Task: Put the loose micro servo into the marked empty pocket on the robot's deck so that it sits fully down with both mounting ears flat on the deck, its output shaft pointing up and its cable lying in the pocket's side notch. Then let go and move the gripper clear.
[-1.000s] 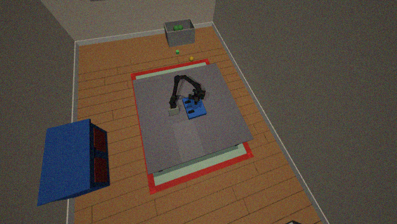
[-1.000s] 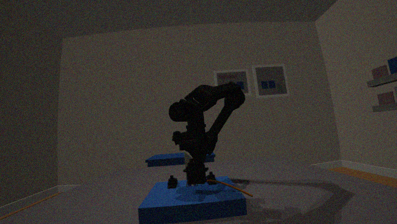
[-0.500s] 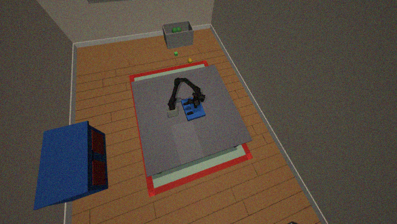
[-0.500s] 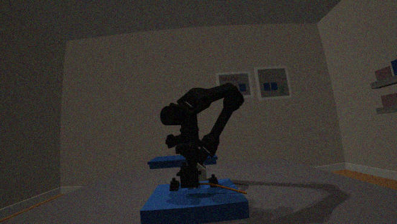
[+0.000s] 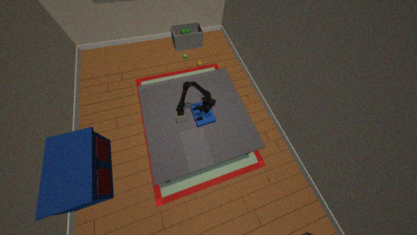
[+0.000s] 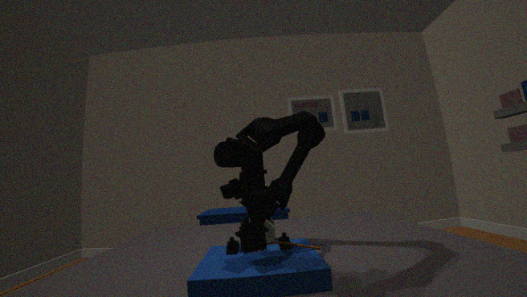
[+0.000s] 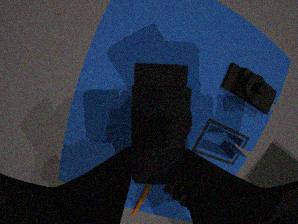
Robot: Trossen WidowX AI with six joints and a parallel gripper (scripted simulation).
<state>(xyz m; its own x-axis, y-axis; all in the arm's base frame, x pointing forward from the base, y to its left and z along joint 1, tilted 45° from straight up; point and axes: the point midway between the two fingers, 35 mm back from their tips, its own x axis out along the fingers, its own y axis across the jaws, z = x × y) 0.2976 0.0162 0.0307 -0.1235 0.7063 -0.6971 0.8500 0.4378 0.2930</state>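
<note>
Right now the blue robot deck is 10 mm ahead of my gripper tip and 100 mm below it.
</note>
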